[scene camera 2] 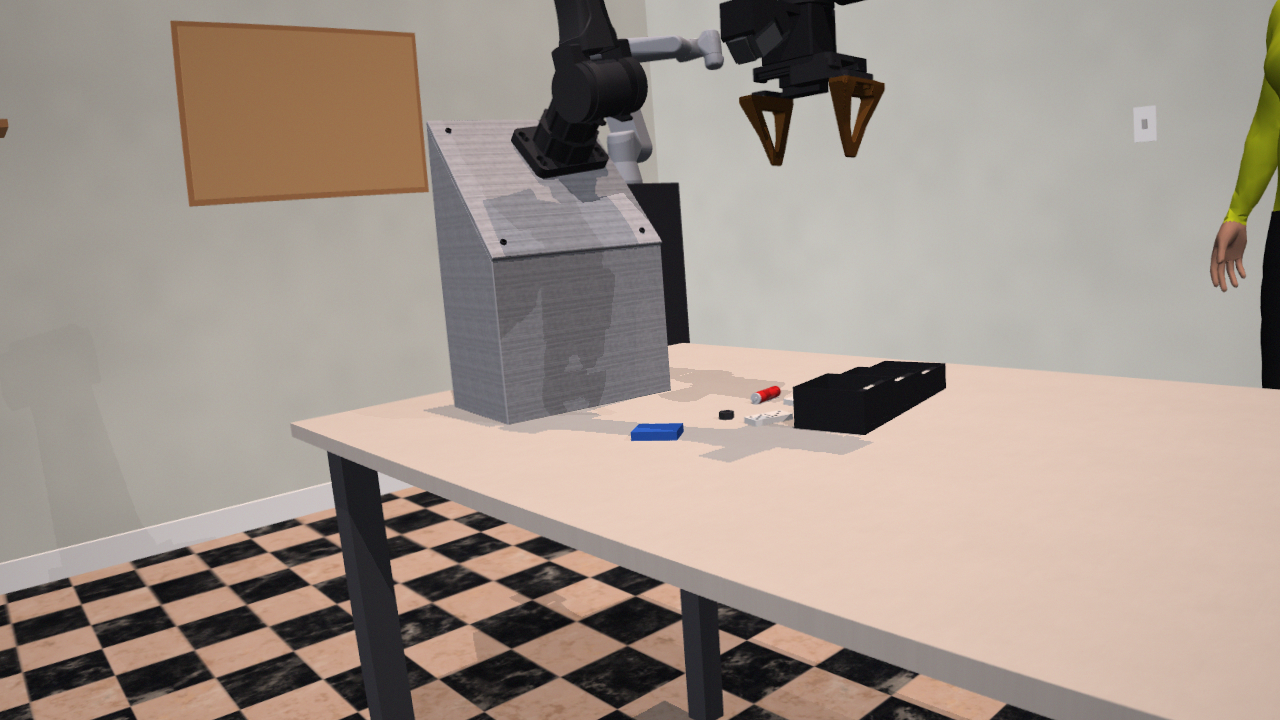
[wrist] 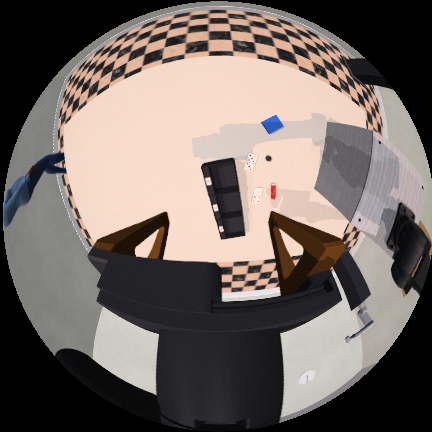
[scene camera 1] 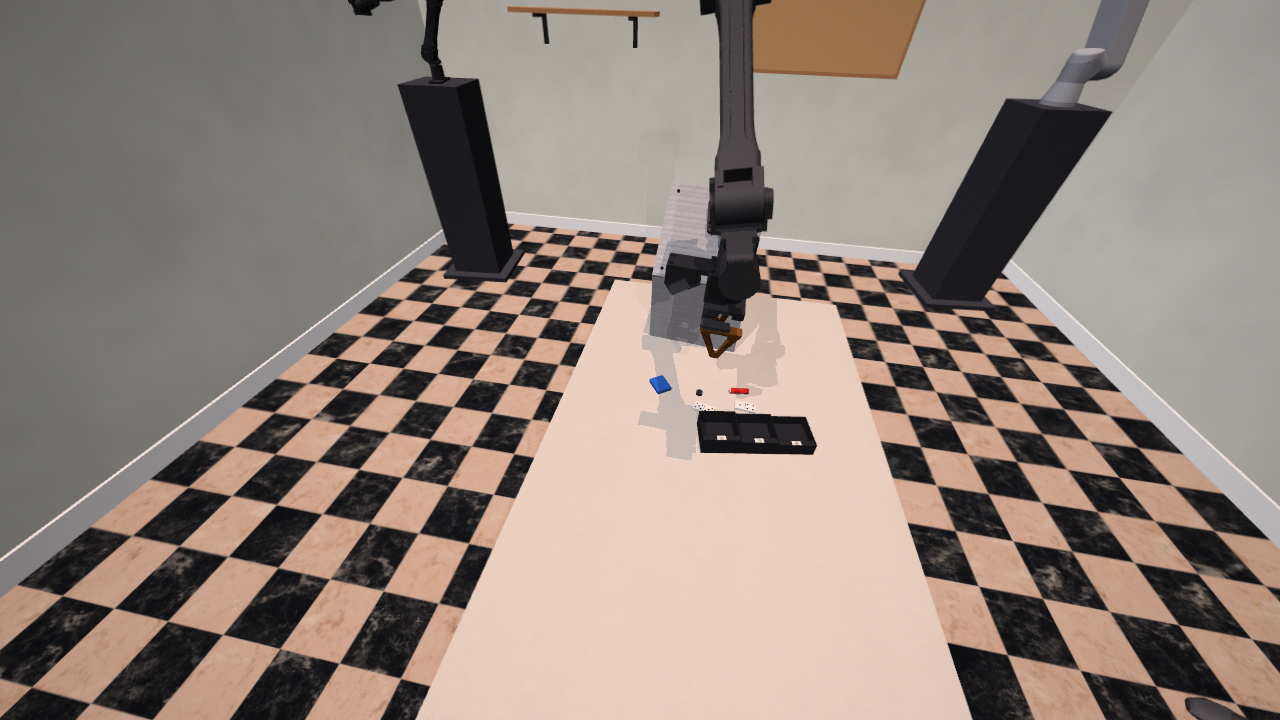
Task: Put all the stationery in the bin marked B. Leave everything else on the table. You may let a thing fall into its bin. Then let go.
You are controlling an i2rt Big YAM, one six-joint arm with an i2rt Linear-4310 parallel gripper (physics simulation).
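Seen in the pictures: gripper, fingertip midpoint: (scene camera 2: 812,161) (wrist: 218,216) (scene camera 1: 715,340); arm's base, origin of the base link: (scene camera 2: 558,152) (wrist: 400,228).
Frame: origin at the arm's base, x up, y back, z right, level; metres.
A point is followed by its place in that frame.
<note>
My gripper (scene camera 1: 718,349) {y -0.446, x -0.057, z 0.061 m} (scene camera 2: 813,160) {y -0.446, x -0.057, z 0.061 m} (wrist: 218,216) {y -0.446, x -0.057, z 0.061 m} is open and empty, high above the table. A black three-compartment bin block (scene camera 1: 756,449) {y -0.482, x -0.326, z -0.066 m} (scene camera 2: 832,411) {y -0.454, x -0.319, z 0.058 m} (wrist: 242,215) {y -0.397, x -0.301, z -0.105 m} stands on the table; its white labels are too small to read. A flat blue block (scene camera 1: 660,384) {y -0.293, x -0.332, z 0.153 m} (scene camera 2: 657,431) {y -0.301, x -0.332, z 0.167 m} (wrist: 272,124) {y -0.290, x -0.332, z 0.151 m} lies apart from the other things. A red cylinder (scene camera 1: 739,390) {y -0.298, x -0.329, z -0.049 m} (scene camera 2: 767,394) {y -0.301, x -0.332, z -0.043 m} (wrist: 273,191) {y -0.294, x -0.328, z -0.049 m} with a pale end lies on its side. A small black round piece (scene camera 1: 699,392) {y -0.310, x -0.334, z 0.052 m} (scene camera 2: 725,414) {y -0.312, x -0.335, z 0.060 m} (wrist: 268,158) {y -0.308, x -0.333, z 0.051 m} lies between them. The compartment floors show no loose thing in the wrist view.
Two white dotted, domino-like tiles (scene camera 1: 703,407) {y -0.360, x -0.335, z 0.044 m} (wrist: 251,162) {y -0.357, x -0.334, z 0.042 m} lie beside the bins' long side, the second tile (scene camera 1: 744,407) {y -0.351, x -0.334, z -0.057 m} (wrist: 257,194) {y -0.344, x -0.334, z -0.058 m} nearer the red cylinder. The arm's grey pedestal (scene camera 1: 684,313) {y -0.097, x -0.241, z 0.098 m} (scene camera 2: 581,331) {y -0.102, x -0.240, z 0.080 m} (wrist: 345,170) {y -0.107, x -0.218, z 0.055 m} stands at the table's end.
</note>
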